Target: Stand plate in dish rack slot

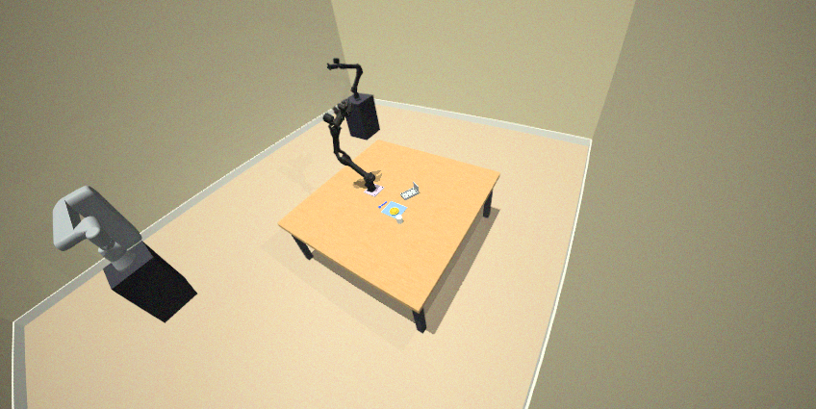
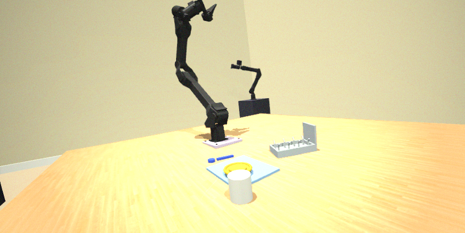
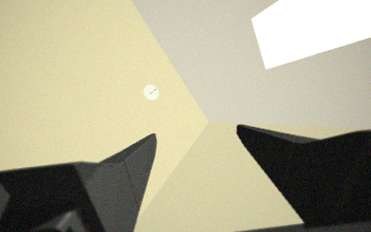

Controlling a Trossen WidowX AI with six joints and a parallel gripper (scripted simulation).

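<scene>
Now: gripper tip 700 mm above the yellow plate, 440 mm short of it and 250 mm to the left of it. Round my gripper tip: blue spoon: 710 mm below, 310 mm ahead, 230 mm to the right; white cup: 690 mm below, 520 mm ahead, 310 mm to the right; grey dish rack: 690 mm below, 440 mm ahead, 40 mm to the right.
</scene>
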